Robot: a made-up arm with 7 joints. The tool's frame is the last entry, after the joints.
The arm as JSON. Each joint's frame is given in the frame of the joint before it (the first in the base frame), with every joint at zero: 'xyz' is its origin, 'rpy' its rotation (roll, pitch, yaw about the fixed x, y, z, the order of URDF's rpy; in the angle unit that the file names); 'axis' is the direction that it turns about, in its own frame. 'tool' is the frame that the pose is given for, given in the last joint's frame.
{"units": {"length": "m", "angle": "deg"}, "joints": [
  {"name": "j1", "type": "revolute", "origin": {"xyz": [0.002, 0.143, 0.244], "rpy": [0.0, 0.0, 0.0]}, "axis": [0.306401, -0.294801, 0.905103]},
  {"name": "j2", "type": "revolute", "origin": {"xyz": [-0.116, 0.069, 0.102], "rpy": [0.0, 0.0, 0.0]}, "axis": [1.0, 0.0, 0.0]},
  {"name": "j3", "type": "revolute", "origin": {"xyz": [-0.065, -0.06, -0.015], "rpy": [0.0, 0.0, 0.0]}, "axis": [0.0, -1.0, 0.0]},
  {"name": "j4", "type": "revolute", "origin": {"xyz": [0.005, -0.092, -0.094], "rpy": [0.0, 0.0, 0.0]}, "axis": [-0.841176, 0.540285, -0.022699]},
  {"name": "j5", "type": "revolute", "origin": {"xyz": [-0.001, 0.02, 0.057], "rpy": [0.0, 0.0, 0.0]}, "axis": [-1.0, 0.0, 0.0]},
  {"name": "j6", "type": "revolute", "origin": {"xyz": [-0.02, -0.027, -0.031], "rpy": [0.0, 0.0, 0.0]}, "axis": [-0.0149, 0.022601, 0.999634]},
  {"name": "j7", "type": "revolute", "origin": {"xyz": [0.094, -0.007, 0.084], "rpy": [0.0, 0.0, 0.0]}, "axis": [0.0, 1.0, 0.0]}
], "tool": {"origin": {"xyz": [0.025, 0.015, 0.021], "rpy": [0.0, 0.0, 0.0]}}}
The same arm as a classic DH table. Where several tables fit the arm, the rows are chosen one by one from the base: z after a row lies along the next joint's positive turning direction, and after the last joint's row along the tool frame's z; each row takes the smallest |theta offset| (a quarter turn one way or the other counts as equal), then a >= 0, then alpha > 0; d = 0 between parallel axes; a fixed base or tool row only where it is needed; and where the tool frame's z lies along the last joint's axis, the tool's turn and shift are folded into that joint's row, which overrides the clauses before.
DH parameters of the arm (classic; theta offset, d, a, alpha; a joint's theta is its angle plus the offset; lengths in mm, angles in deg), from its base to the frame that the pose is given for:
base (fixed): 46.11 452 104.4 25.16
j1: 46.75 -150.4 97.2 72.16
j2: 71.96 -205.3 -15 -90
j3: 1.55 150.4 -94.1 -122.7
j4: 2.86 29.6 57.8 32.74
j5: 88.89 -5.9 -26.3 89.15
j6: 89.98 51 -95.2 88.7
j7: 0.85 6.1 -25 -90
tool (fixed): 180 21 0 0

